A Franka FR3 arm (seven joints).
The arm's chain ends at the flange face. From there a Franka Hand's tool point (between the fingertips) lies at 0.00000 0.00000 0.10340 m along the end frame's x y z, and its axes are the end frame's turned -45 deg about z.
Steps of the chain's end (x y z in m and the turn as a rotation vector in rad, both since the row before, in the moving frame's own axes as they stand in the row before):
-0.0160 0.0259 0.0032 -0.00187 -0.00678 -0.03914
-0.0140 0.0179 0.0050 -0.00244 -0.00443 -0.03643
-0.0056 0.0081 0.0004 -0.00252 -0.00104 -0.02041
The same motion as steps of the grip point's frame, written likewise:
-0.0303 0.0067 0.0032 0.00347 -0.00612 -0.03914
-0.0231 0.0026 0.0050 0.00141 -0.00486 -0.03643
-0.0099 0.0019 0.0004 -0.00105 -0.00252 -0.02041

